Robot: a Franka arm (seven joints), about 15 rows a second.
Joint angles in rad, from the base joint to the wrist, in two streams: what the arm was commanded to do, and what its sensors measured. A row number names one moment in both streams.
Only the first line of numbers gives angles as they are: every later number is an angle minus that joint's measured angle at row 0.
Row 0, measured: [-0.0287 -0.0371 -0.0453 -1.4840 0.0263 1.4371 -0.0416]
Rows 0 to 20, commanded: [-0.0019 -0.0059 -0.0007 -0.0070 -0.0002 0.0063 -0.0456]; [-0.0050 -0.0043 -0.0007 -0.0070 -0.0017 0.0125 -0.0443]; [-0.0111 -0.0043 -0.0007 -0.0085 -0.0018 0.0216 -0.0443]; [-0.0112 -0.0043 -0.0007 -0.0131 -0.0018 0.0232 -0.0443]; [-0.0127 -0.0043 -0.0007 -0.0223 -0.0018 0.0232 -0.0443]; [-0.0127 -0.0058 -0.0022 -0.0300 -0.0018 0.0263 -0.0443]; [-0.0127 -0.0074 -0.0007 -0.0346 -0.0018 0.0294 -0.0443]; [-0.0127 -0.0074 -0.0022 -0.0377 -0.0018 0.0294 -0.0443]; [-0.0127 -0.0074 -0.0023 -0.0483 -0.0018 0.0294 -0.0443]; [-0.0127 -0.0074 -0.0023 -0.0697 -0.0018 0.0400 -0.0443]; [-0.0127 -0.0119 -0.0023 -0.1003 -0.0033 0.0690 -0.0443]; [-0.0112 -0.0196 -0.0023 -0.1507 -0.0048 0.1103 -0.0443]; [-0.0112 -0.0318 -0.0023 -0.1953 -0.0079 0.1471 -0.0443]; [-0.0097 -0.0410 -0.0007 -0.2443 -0.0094 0.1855 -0.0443]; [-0.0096 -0.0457 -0.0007 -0.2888 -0.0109 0.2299 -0.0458]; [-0.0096 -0.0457 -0.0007 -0.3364 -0.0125 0.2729 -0.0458]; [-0.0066 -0.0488 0.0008 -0.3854 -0.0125 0.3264 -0.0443]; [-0.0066 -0.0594 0.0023 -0.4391 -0.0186 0.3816 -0.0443]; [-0.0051 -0.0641 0.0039 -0.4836 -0.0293 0.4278 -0.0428]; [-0.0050 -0.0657 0.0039 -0.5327 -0.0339 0.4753 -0.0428]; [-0.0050 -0.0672 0.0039 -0.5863 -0.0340 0.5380 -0.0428]
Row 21, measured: [-0.0030 -0.0076 -0.0020 -0.4479 -0.0156 0.4381 -0.0343]
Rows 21 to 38, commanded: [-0.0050 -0.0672 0.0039 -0.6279 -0.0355 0.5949 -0.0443]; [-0.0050 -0.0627 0.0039 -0.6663 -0.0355 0.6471 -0.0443]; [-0.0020 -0.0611 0.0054 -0.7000 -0.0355 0.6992 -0.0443]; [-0.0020 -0.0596 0.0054 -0.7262 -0.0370 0.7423 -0.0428]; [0.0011 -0.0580 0.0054 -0.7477 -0.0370 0.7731 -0.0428]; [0.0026 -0.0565 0.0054 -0.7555 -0.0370 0.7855 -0.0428]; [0.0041 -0.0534 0.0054 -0.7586 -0.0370 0.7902 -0.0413]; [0.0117 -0.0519 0.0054 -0.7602 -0.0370 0.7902 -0.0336]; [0.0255 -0.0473 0.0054 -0.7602 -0.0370 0.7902 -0.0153]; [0.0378 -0.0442 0.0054 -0.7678 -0.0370 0.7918 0.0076]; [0.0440 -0.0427 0.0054 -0.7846 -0.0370 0.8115 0.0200]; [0.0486 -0.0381 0.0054 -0.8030 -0.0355 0.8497 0.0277]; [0.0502 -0.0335 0.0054 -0.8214 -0.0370 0.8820 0.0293]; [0.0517 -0.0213 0.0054 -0.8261 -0.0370 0.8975 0.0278]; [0.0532 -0.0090 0.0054 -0.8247 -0.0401 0.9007 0.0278]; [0.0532 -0.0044 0.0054 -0.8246 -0.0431 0.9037 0.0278]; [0.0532 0.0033 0.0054 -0.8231 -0.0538 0.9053 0.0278]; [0.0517 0.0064 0.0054 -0.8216 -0.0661 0.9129 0.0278]
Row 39, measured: [0.0504 0.0096 0.0068 -0.8070 -0.0371 0.8888 0.0086]
